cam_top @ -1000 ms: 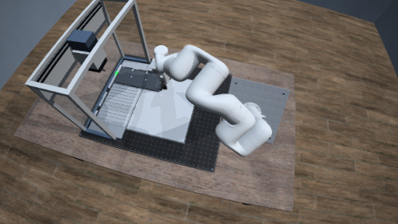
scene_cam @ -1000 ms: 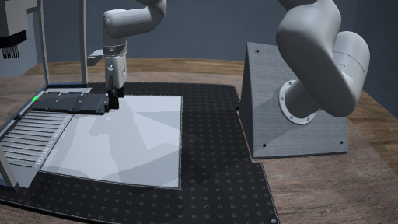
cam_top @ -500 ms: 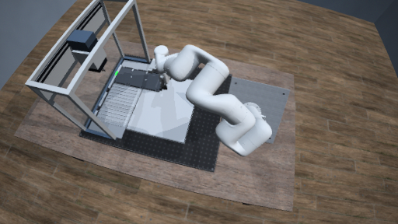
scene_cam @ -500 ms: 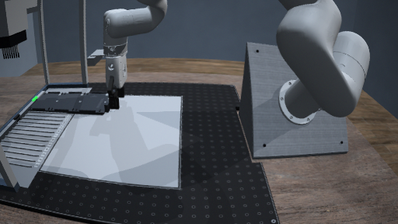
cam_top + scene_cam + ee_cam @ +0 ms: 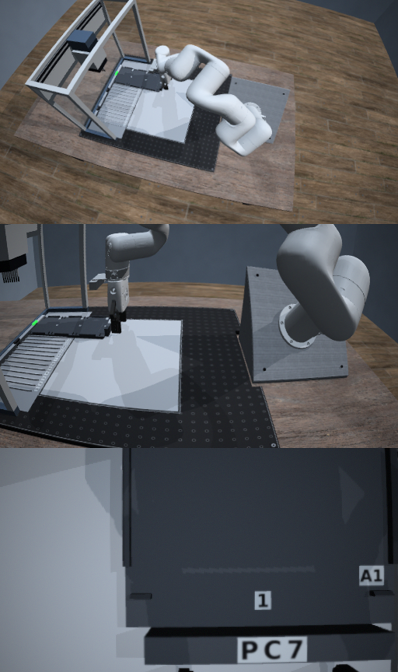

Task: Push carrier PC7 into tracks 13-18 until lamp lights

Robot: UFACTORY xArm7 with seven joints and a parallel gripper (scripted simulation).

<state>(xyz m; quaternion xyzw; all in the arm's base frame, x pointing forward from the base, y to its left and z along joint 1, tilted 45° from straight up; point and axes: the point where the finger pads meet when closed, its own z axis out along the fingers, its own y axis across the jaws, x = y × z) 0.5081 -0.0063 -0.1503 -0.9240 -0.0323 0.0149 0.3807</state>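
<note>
The pale grey sheet lies 130 mm to the left of my hand, 30 mm behind it and 20 mm below it. From my hand the other things lie so: carrier PC7 (190 mm ahead, 10 mm to the left, 10 mm below).
</note>
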